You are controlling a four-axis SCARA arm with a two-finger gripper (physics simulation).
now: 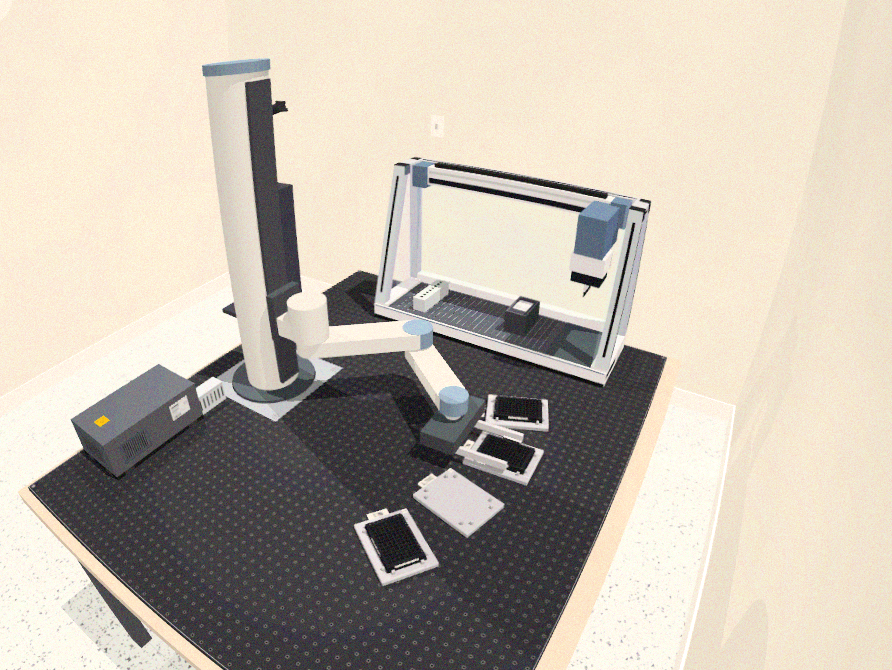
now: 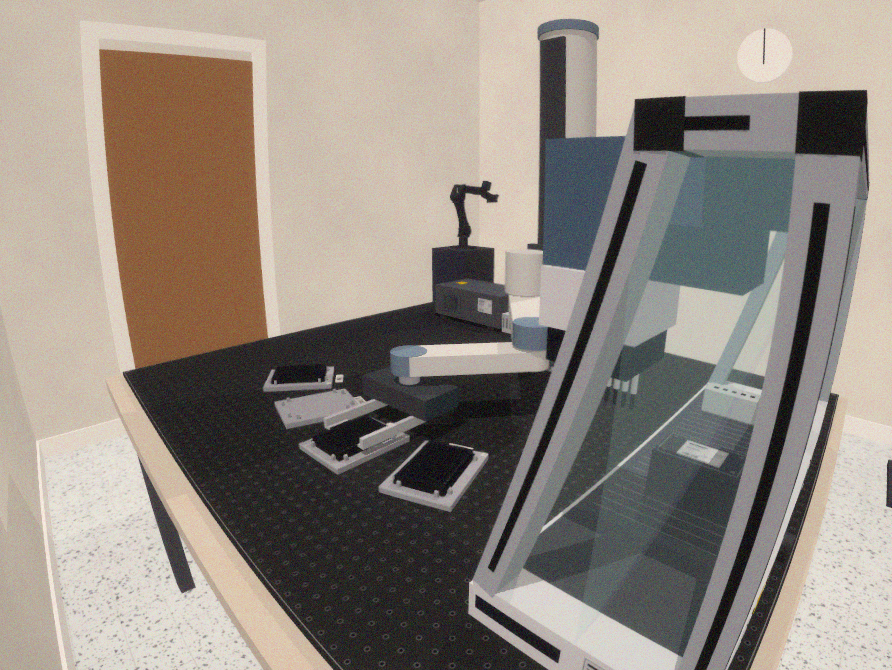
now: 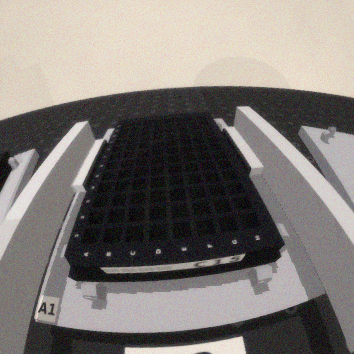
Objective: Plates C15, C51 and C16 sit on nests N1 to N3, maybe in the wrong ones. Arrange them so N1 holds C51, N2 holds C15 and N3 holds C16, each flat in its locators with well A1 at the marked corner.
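Frame: origin at the arm's base, x ahead, y left, z up, level; centimetres.
Seen in the pictures: gripper, between the fingertips: (image 1: 514, 451) (image 2: 342, 433) (image 3: 162, 124); arm's base, origin of its link: (image 1: 274, 380).
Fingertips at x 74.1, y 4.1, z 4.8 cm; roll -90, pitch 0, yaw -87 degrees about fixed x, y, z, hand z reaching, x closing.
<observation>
Offsets run from my fingertips to a thing's middle. "*": to the spot under its first point.
My gripper (image 1: 512, 452) (image 2: 343, 432) (image 3: 162, 124) is shut on plate C15 {dz -1.5, dx -2.3, dy -0.1 cm} (image 1: 510, 454) (image 2: 349, 438) (image 3: 165, 190). The plate is down between the locators of nest N2 {dz -2.4, dx -2.4, dy -0.2 cm} (image 1: 522, 476) (image 2: 340, 465) (image 3: 165, 310) and looks level; a tiny gap cannot be ruled out. Its A corner is on the nest's A1 side. Plate C51 {dz -1.6, dx -6.3, dy +17.3 cm} (image 1: 517, 409) (image 2: 434, 467) lies on nest N1 {* dz -1.5, dx +1.2, dy +17.0 cm} (image 1: 544, 418). Nest N3 {dz -2.4, dx -5.2, dy -18.2 cm} (image 1: 459, 499) (image 2: 317, 408) (image 3: 335, 155) is bare. Plate C16 {dz -1.6, dx -10.4, dy -35.8 cm} (image 1: 395, 540) (image 2: 299, 372) lies on a fourth nest {dz -2.4, dx -10.4, dy -35.8 cm} (image 1: 377, 560). The labels of C51 and C16 are not readable.
A framed liquid handler (image 1: 490, 349) (image 2: 515, 627) stands behind the nests. A dark grey box {* dz +8.0, dx -78.8, dy -47.5 cm} (image 1: 137, 418) (image 2: 468, 302) stands left of the arm's column (image 1: 234, 237). Nests N1 and N3 lie close beside the two fingers.
</observation>
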